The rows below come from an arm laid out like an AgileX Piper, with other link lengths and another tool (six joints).
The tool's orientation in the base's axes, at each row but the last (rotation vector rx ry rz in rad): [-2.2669 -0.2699 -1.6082]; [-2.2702 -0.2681 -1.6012]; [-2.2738 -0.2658 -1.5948]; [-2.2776 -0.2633 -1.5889]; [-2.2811 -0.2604 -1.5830]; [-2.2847 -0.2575 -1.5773]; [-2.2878 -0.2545 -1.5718]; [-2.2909 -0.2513 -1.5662]
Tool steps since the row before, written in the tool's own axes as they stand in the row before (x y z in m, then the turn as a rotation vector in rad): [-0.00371 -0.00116 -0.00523 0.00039 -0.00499 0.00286]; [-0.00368 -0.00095 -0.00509 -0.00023 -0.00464 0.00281]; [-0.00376 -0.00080 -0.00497 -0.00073 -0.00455 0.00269]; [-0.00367 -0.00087 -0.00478 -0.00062 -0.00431 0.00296]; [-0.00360 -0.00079 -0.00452 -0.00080 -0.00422 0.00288]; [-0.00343 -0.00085 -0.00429 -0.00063 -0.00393 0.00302]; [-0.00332 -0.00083 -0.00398 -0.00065 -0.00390 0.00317]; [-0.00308 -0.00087 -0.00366 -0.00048 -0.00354 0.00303]
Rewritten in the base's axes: [-0.00623 -0.00078 -0.00174 0.00089 0.00568 0.00037]; [-0.00603 -0.00092 -0.00176 0.00075 0.00537 -0.00026]; [-0.00592 -0.00101 -0.00186 0.00051 0.00526 -0.00071]; [-0.00575 -0.00087 -0.00179 0.00086 0.00514 -0.00073]; [-0.00548 -0.00084 -0.00180 0.00076 0.00504 -0.00089]; [-0.00525 -0.00070 -0.00167 0.00104 0.00482 -0.00083]; [-0.00495 -0.00060 -0.00165 0.00117 0.00485 -0.00090]; [-0.00460 -0.00044 -0.00150 0.00124 0.00445 -0.00077]
